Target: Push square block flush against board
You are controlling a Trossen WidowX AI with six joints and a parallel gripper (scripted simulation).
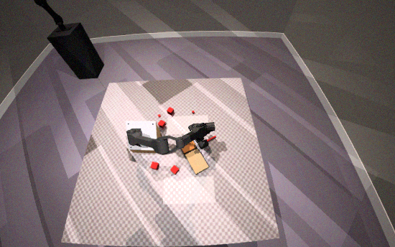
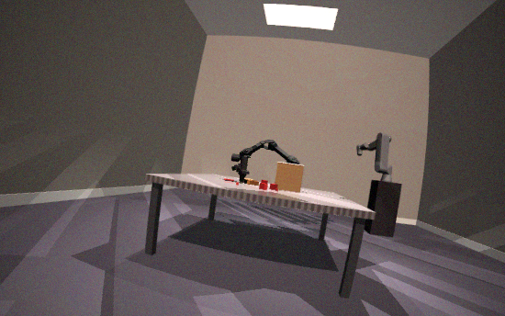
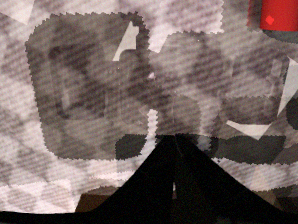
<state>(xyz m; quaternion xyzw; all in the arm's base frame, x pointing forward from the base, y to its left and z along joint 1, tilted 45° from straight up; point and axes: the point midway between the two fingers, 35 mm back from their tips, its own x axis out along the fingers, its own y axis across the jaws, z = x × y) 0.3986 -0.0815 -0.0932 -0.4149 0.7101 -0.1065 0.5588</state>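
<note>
The square block lies 8 cm behind my gripper tip, 4 cm to the right of it and 1 cm above it. Round my gripper tip: board (1 cm behind, 16 cm to the right, 1 cm above); then red stick (10 cm ahead, 1 cm to the left).
</note>
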